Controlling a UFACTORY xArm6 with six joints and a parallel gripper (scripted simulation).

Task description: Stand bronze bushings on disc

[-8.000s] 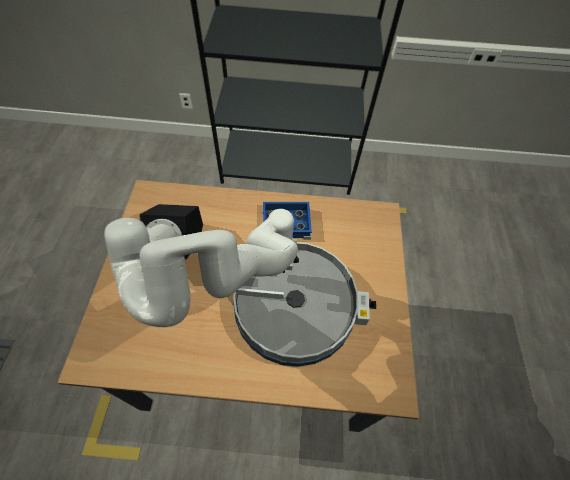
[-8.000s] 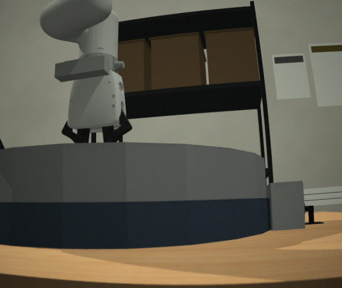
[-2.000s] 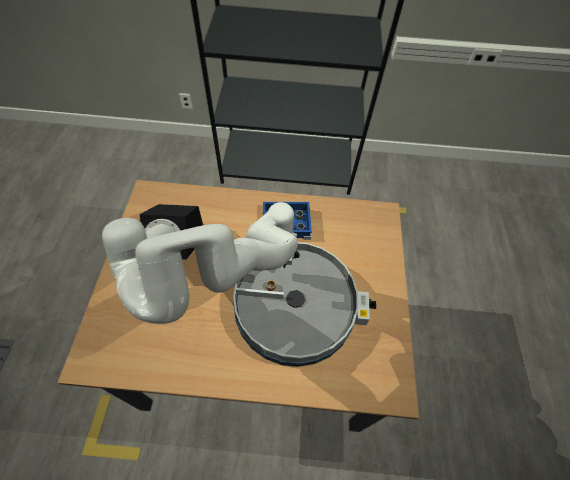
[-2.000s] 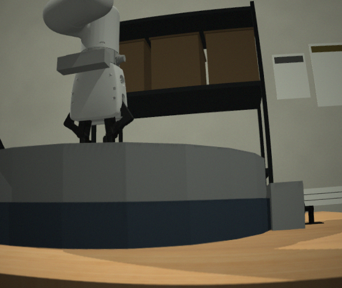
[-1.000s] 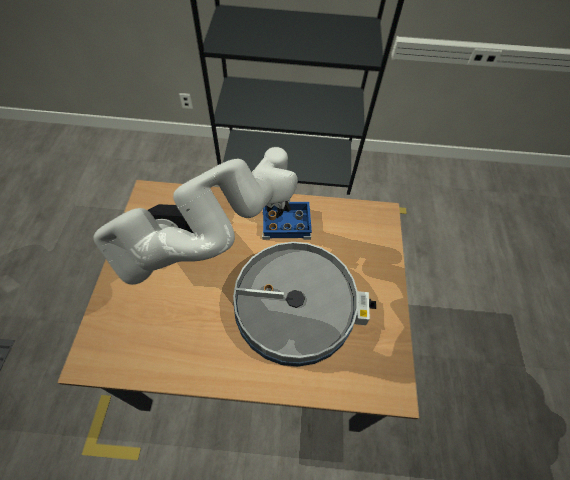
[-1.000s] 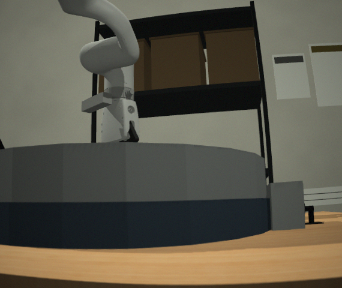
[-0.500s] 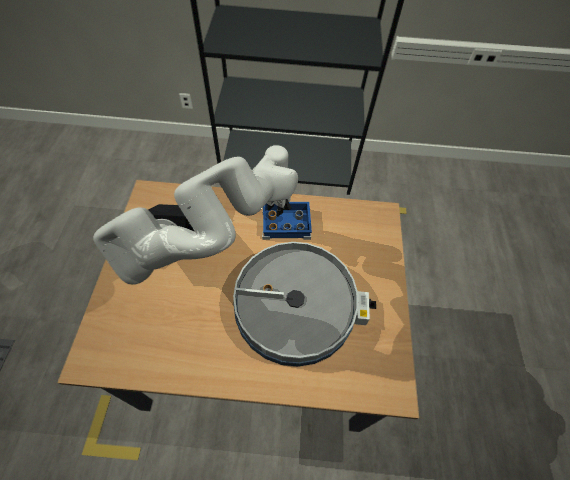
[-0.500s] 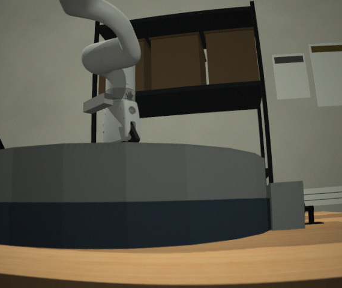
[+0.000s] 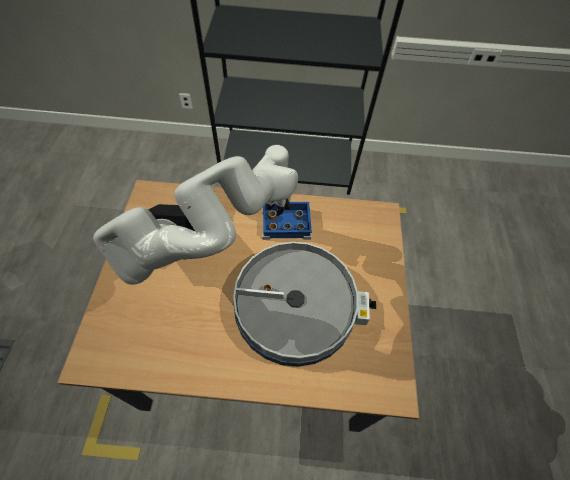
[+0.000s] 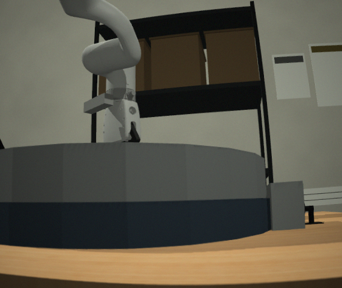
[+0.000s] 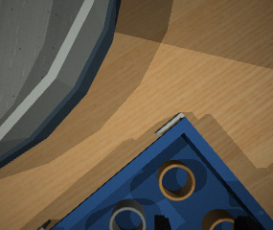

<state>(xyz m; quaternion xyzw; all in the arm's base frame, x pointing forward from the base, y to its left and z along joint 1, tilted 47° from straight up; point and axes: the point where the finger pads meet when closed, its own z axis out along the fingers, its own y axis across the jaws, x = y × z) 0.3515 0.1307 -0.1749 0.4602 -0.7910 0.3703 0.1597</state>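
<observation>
My gripper is now 12 cm above the blue crate, 4 cm short of it and 3 cm to the right of it. The rest, counted from my hand: turntable 32 cm to the right, 13 cm ahead, 9 cm below; then grey turntable disc 32 cm to the right, 11 cm ahead, 9 cm below.
</observation>
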